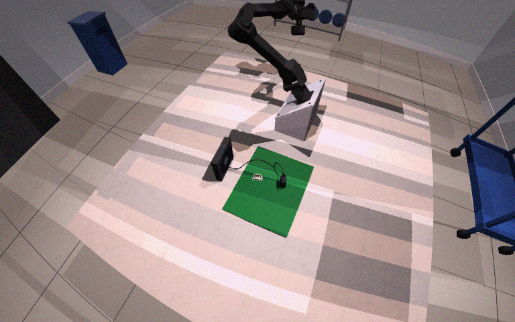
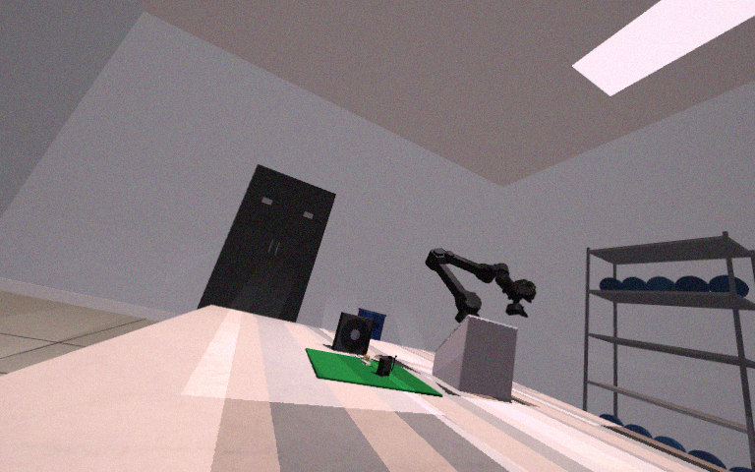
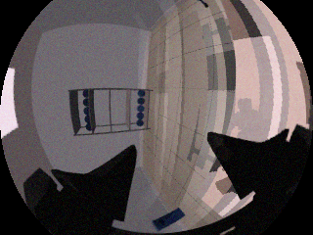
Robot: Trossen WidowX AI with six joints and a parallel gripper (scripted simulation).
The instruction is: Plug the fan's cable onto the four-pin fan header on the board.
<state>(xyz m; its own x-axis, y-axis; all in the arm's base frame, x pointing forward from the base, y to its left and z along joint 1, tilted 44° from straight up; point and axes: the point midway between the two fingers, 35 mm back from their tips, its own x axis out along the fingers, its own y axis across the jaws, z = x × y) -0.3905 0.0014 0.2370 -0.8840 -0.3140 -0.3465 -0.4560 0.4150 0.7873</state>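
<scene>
Right now the black plug is 730 mm ahead of my gripper tip, 290 mm below it and 200 mm to the left of it. Round my gripper tip: green board: 760 mm ahead, 330 mm below, 160 mm to the left; black fan: 750 mm ahead, 250 mm below, 20 mm to the right; four-pin fan header: 750 mm ahead, 310 mm below, 100 mm to the left.
</scene>
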